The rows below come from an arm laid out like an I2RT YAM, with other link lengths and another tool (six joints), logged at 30 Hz.
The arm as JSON. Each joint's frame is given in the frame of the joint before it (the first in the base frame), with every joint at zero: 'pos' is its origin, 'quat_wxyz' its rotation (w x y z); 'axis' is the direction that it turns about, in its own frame. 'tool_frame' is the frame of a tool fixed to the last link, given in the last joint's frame.
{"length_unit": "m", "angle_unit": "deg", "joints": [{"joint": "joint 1", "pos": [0.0, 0.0, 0.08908], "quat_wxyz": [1.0, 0.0, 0.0, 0.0], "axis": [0.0, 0.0, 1.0]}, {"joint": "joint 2", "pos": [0.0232, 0.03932, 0.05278], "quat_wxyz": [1.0, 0.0, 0.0, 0.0], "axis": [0.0, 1.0, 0.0]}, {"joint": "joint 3", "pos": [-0.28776, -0.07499, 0.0], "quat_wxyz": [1.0, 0.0, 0.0, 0.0], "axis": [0.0, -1.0, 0.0]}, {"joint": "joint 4", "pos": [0.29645, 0.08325, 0.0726], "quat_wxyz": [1.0, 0.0, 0.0, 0.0], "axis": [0.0, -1.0, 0.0]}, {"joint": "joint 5", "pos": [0.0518, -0.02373, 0.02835], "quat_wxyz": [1.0, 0.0, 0.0, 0.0], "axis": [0.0, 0.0, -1.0]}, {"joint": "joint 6", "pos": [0.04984, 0.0, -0.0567], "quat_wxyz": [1.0, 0.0, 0.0, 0.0], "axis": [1.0, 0.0, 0.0]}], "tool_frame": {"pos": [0.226, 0.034, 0.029], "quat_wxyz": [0.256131, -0.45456, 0.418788, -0.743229]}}
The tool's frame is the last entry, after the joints.
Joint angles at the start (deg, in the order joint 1, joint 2, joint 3, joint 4, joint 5, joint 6):
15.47, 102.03, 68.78, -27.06, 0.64, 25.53
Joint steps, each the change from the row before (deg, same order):
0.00, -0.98, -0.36, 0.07, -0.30, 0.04
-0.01, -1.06, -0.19, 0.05, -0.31, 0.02
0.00, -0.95, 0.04, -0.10, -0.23, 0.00
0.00, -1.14, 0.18, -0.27, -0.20, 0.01
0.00, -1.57, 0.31, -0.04, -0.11, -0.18
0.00, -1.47, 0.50, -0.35, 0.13, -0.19
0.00, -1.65, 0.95, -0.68, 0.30, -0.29
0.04, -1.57, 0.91, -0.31, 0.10, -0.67
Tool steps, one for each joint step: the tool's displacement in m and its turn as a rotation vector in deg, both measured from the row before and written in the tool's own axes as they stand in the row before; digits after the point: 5 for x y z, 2 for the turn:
0.00163, -0.00286, -0.00555, 0.62, -0.23, 0.37
0.00236, -0.00484, -0.00652, 0.83, -0.21, 0.46
0.00264, -0.00553, -0.00640, 0.81, -0.14, 0.41
0.00371, -0.00699, -0.00791, 0.95, -0.10, 0.49
0.00603, -0.01190, -0.01086, 1.73, 0.07, 0.67
0.00695, -0.01128, -0.01024, 1.51, 0.30, 0.55
0.00935, -0.01457, -0.01242, 1.81, 0.50, 0.59
0.00798, -0.01576, -0.01269, 2.23, 0.32, 0.35

